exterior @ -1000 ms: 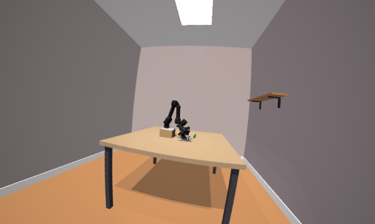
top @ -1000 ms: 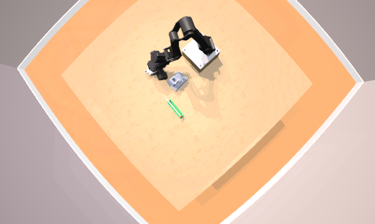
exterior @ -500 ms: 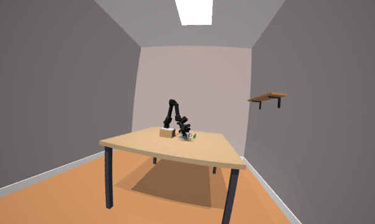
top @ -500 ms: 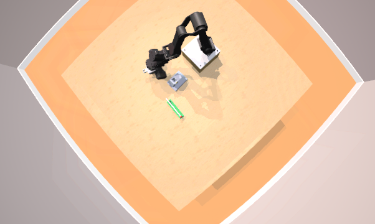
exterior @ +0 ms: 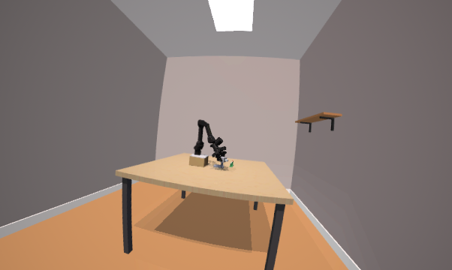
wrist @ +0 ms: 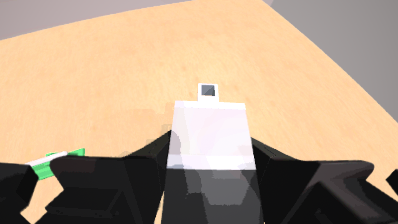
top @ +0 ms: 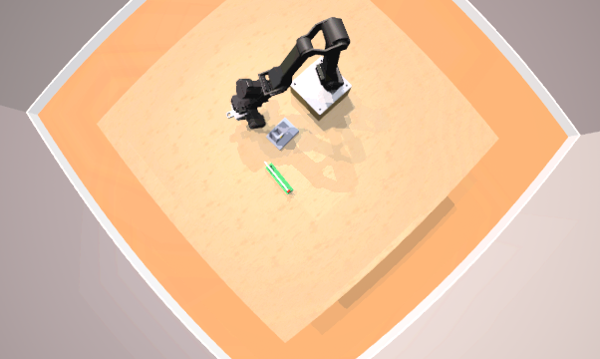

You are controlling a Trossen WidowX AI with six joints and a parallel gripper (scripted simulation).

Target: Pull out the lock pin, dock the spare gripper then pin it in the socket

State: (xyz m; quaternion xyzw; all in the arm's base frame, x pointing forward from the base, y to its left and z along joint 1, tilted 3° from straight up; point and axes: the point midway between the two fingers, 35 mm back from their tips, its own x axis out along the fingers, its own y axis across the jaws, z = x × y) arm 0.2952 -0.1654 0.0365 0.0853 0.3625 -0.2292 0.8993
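The socket lies 160 mm to the left of my gripper tip, 50 mm below it and 50 mm behind it. The rest, counted from my gripper tip: green pin holder: 270 mm to the left, 80 mm below, 80 mm ahead; then spare gripper: 10 mm behind, 10 mm above.
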